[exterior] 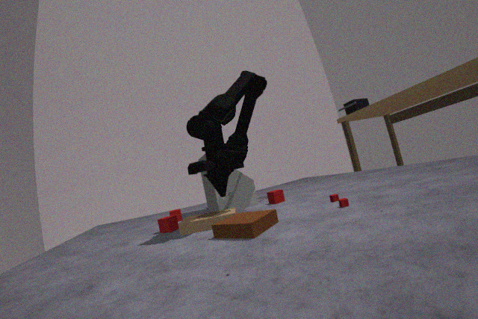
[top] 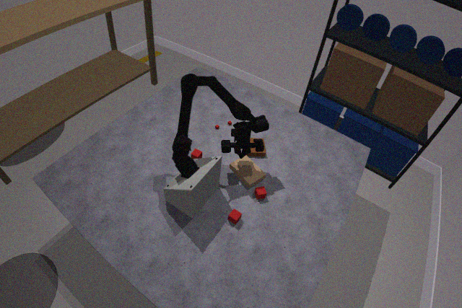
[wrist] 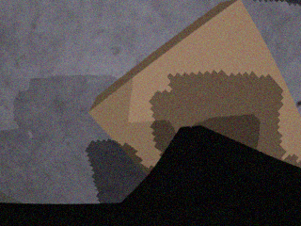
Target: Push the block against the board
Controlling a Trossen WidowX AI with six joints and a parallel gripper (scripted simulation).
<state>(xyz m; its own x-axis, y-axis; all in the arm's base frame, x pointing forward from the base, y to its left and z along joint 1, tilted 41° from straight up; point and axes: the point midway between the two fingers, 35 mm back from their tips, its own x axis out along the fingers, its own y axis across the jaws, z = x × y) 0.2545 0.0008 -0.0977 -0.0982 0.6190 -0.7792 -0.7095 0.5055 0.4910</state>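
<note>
My gripper tip is now 5 cm to the left of the board and 6 cm above it. Also, from my gripper tip: brown square block 15 cm ahead, 2 cm to the left, 6 cm below.
</note>
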